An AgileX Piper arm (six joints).
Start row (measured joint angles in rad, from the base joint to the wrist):
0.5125, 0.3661, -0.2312, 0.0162, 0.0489, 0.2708
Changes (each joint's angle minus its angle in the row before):
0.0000, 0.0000, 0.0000, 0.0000, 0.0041, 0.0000
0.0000, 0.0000, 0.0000, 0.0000, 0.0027, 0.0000
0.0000, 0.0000, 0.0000, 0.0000, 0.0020, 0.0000
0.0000, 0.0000, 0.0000, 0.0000, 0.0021, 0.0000
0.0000, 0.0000, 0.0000, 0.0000, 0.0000, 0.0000
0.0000, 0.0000, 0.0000, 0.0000, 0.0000, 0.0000
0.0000, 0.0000, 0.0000, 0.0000, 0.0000, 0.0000
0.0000, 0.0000, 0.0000, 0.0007, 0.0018, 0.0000
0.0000, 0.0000, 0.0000, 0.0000, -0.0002, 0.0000
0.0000, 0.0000, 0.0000, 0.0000, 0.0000, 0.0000
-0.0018, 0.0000, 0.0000, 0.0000, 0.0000, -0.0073
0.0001, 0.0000, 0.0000, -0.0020, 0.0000, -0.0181
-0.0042, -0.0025, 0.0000, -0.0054, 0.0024, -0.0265
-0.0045, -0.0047, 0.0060, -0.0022, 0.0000, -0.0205
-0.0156, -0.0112, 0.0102, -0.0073, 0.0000, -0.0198
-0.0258, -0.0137, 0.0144, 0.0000, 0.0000, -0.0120
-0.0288, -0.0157, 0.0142, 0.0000, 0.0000, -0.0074
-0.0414, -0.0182, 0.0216, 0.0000, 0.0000, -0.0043
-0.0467, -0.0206, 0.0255, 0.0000, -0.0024, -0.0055
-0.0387, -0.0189, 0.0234, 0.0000, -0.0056, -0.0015
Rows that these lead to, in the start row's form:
0.5125, 0.3661, -0.2312, 0.0162, 0.0530, 0.2708
0.5125, 0.3661, -0.2312, 0.0162, 0.0557, 0.2708
0.5125, 0.3661, -0.2312, 0.0162, 0.0577, 0.2708
0.5125, 0.3661, -0.2312, 0.0162, 0.0598, 0.2708
0.5125, 0.3661, -0.2312, 0.0162, 0.0598, 0.2708
0.5125, 0.3661, -0.2312, 0.0162, 0.0598, 0.2708
0.5125, 0.3661, -0.2312, 0.0162, 0.0598, 0.2708
0.5125, 0.3661, -0.2312, 0.0169, 0.0616, 0.2708
0.5125, 0.3661, -0.2312, 0.0169, 0.0614, 0.2708
0.5125, 0.3661, -0.2312, 0.0169, 0.0614, 0.2708
0.5107, 0.3661, -0.2312, 0.0169, 0.0614, 0.2635
0.5108, 0.3661, -0.2312, 0.0149, 0.0614, 0.2454
0.5066, 0.3636, -0.2312, 0.0095, 0.0638, 0.2189
0.5021, 0.3589, -0.2252, 0.0073, 0.0638, 0.1984
0.4865, 0.3477, -0.2150, 0.0000, 0.0638, 0.1786
0.4607, 0.3340, -0.2006, 0.0000, 0.0638, 0.1666
0.4319, 0.3183, -0.1864, 0.0000, 0.0638, 0.1592
0.3905, 0.3001, -0.1648, 0.0000, 0.0638, 0.1549
0.3438, 0.2795, -0.1393, 0.0000, 0.0614, 0.1494
0.3051, 0.2606, -0.1159, 0.0000, 0.0558, 0.1479

